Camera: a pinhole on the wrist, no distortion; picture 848 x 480 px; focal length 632.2 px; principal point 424.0 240.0 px. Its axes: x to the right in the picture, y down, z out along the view. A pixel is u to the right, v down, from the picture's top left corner.
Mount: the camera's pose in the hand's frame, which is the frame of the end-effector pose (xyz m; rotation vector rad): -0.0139 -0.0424 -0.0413 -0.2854 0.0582 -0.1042
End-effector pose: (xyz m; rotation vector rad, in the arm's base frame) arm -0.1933 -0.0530 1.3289 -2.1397 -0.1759 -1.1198
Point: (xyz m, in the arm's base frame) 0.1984 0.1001 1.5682
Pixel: outside the picture
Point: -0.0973 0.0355 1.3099
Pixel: 537.7 171.7
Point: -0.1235 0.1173 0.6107
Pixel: outside the picture
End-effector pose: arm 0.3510 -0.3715 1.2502 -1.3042 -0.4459 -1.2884
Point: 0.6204 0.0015 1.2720
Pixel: 317.9 275.9
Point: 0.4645 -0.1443 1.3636
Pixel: 481.2 137.5
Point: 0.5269 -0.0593 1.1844
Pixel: 169.2 287.2
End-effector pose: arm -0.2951 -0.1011 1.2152 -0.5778 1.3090 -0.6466
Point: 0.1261 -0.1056 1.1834
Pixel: 511.1 216.3
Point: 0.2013 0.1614 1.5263
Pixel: 28.8 76.5
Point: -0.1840 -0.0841 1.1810
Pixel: 513.5 423.8
